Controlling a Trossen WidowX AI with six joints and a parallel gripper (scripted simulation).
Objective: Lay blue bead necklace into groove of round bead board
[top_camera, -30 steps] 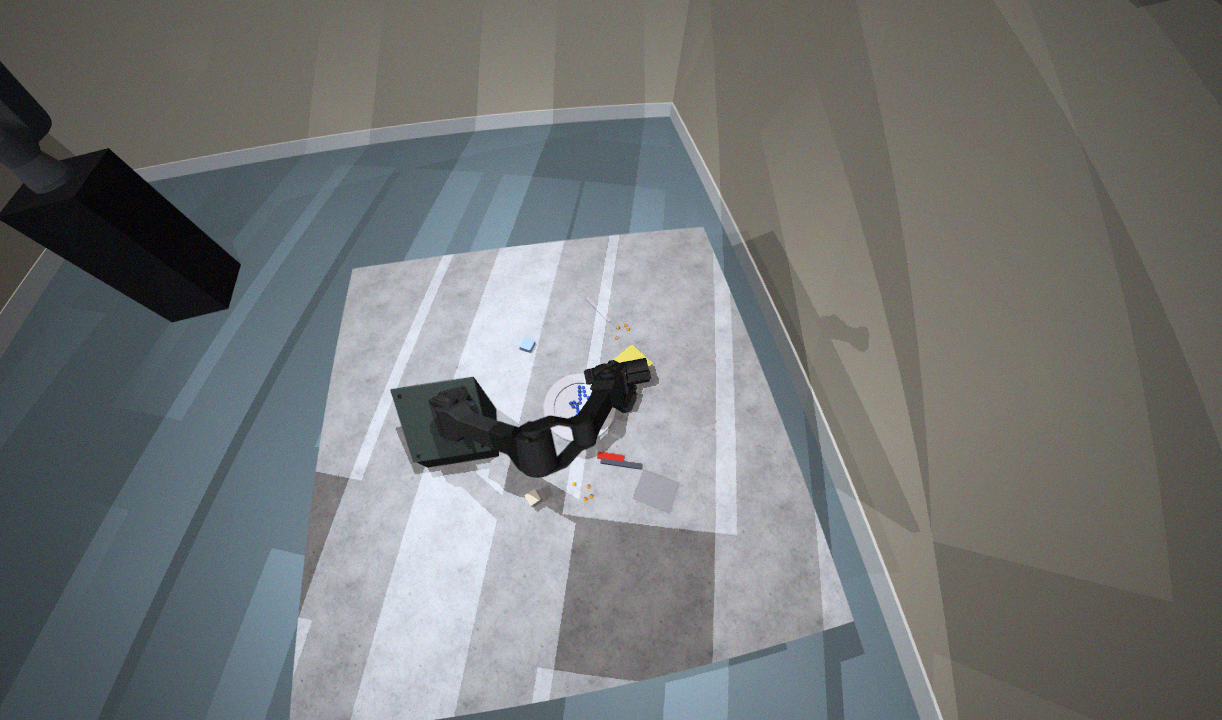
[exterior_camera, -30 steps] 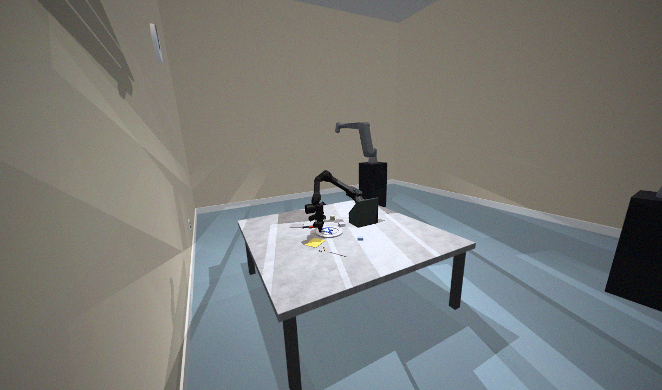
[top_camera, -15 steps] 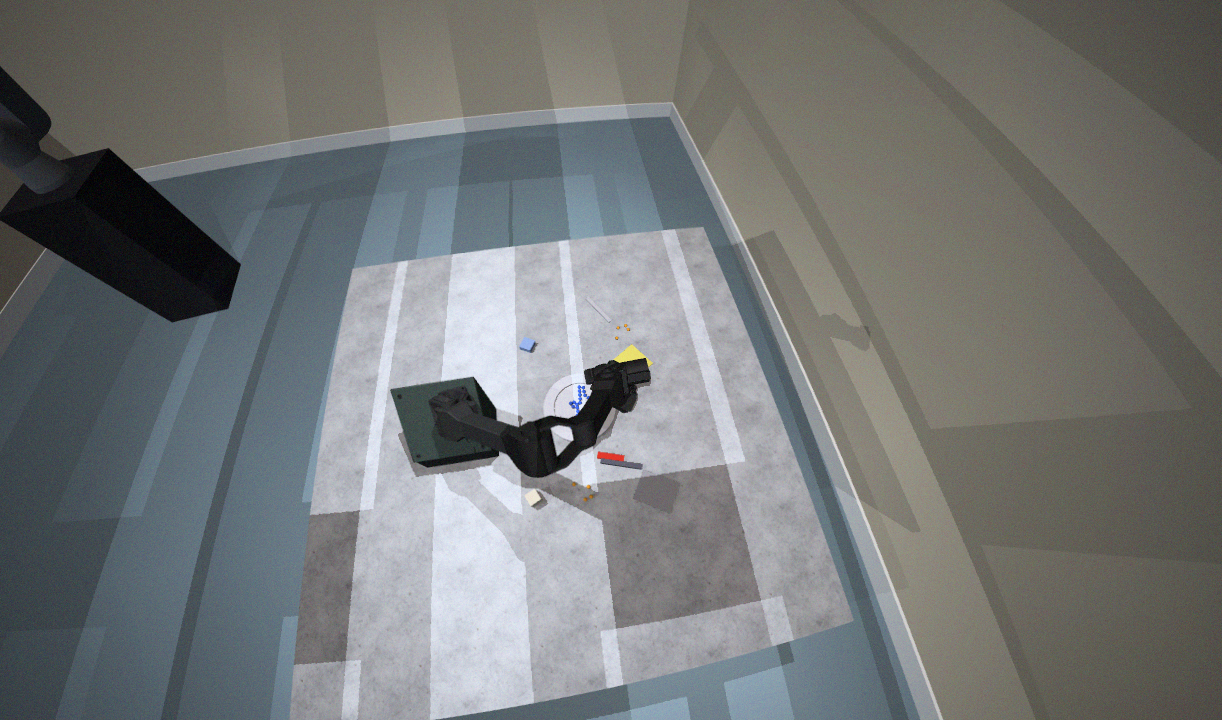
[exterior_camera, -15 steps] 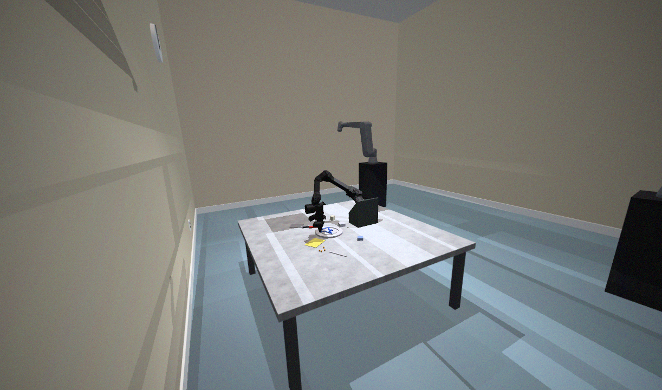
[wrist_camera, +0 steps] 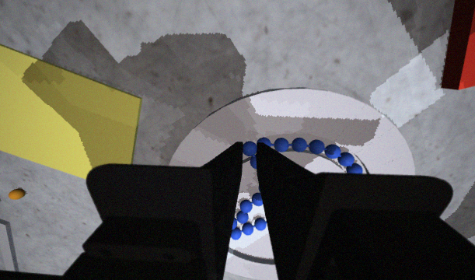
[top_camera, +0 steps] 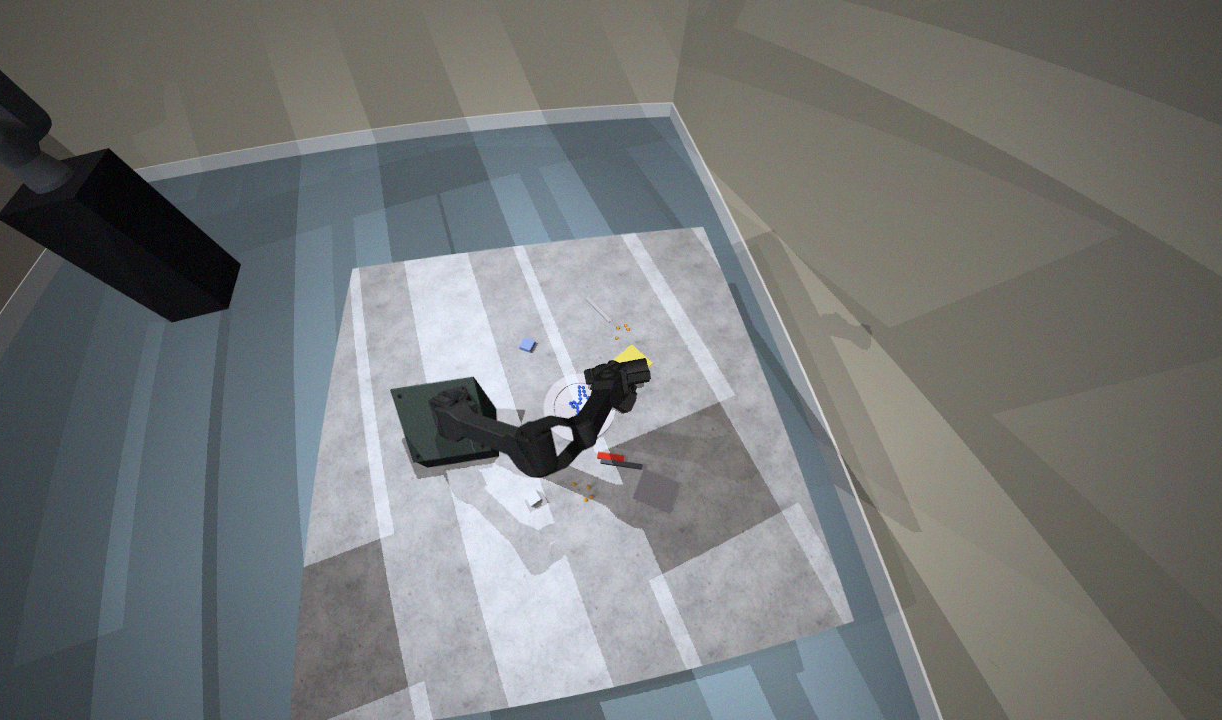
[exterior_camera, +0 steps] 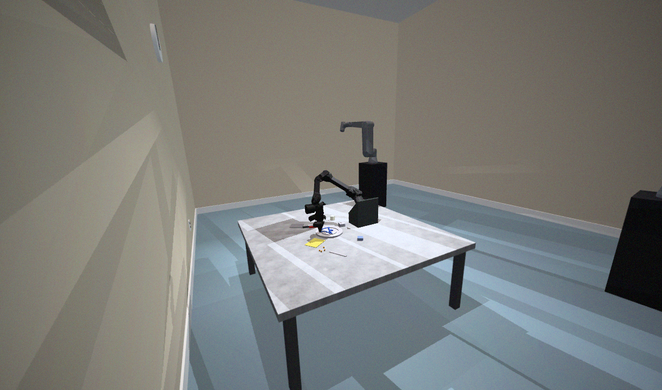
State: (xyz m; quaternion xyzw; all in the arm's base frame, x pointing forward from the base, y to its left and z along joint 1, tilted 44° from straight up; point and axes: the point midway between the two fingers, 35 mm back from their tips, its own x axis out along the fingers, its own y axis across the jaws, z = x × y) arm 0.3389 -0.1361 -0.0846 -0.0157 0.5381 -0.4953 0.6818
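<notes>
Now: gripper tip 70 mm past the round white bead board, 20 mm to the right of it and 10 mm above it. Round my gripper tip: grey square (260 mm to the right, 70 mm ahead, 20 mm below); then yellow sheet (110 mm to the left, 100 mm ahead, 20 mm below); then grey tool (150 mm to the right, 10 mm below, 10 mm behind).
</notes>
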